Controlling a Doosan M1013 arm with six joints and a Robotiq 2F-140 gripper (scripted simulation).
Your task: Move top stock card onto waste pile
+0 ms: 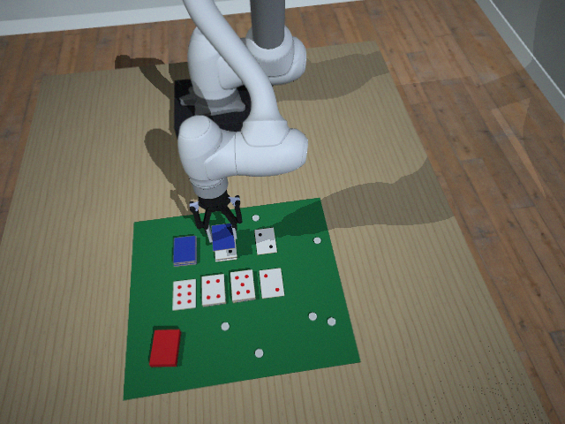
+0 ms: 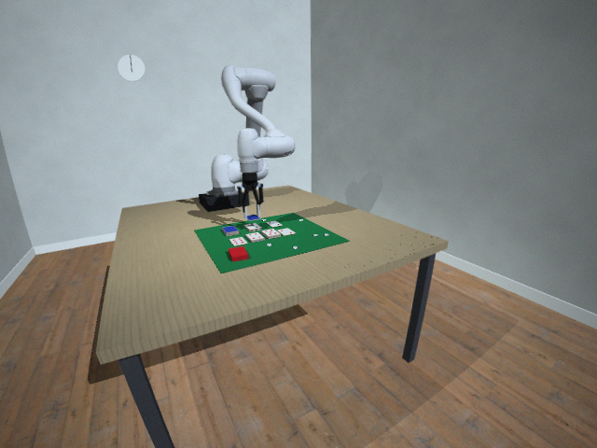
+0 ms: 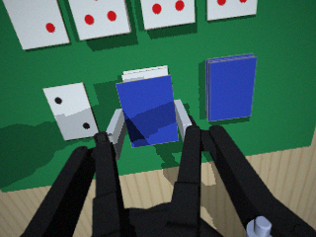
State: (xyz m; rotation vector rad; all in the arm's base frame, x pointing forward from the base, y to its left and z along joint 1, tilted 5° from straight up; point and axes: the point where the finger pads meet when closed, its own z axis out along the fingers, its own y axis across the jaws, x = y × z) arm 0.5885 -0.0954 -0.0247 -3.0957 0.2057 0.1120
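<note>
My hand is 1 cm short of the black-pip card, 12 cm to the right of it and 9 cm above it. Round my hand: red block: 26 cm ahead, 21 cm to the right, 8 cm below.
</note>
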